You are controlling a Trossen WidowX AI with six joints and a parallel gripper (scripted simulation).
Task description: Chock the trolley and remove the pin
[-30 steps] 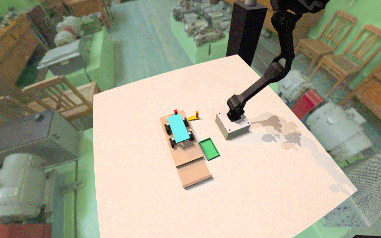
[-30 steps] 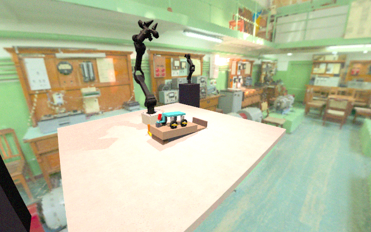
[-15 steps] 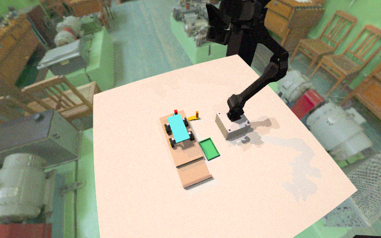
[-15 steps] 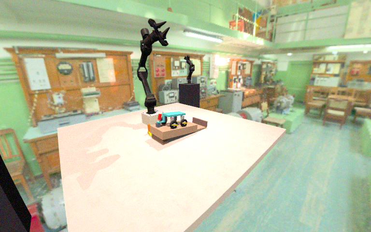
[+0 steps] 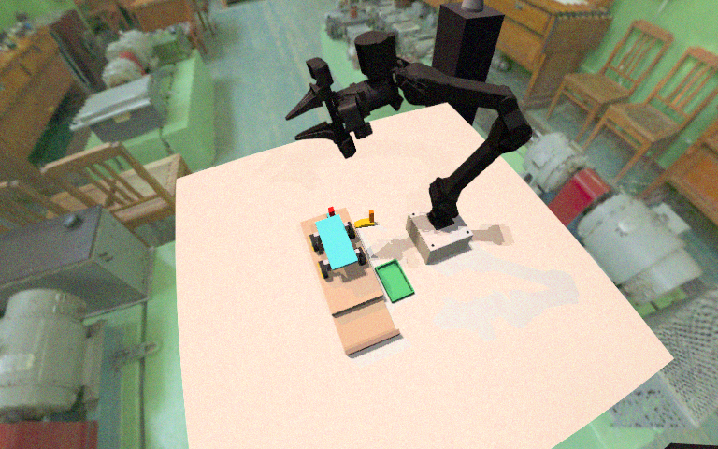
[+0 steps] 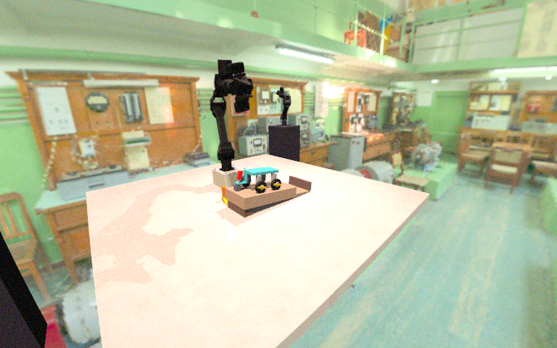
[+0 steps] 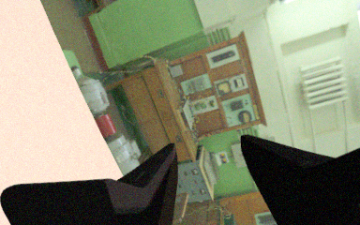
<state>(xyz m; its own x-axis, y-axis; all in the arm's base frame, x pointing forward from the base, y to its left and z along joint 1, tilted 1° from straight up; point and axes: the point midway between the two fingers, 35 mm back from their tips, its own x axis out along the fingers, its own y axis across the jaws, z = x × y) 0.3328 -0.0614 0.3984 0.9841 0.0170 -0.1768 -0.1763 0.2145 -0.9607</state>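
Right now my gripper tip is 46 cm above the yellow chock, 16 cm past it and 6 cm to the left of it. Round my gripper tip: trolley 37 cm below, 5 cm to the left, 3 cm behind; then stop pin 35 cm below, 5 cm to the right, 5 cm behind; then brown ramp 44 cm below, 6 cm to the left, 3 cm behind.
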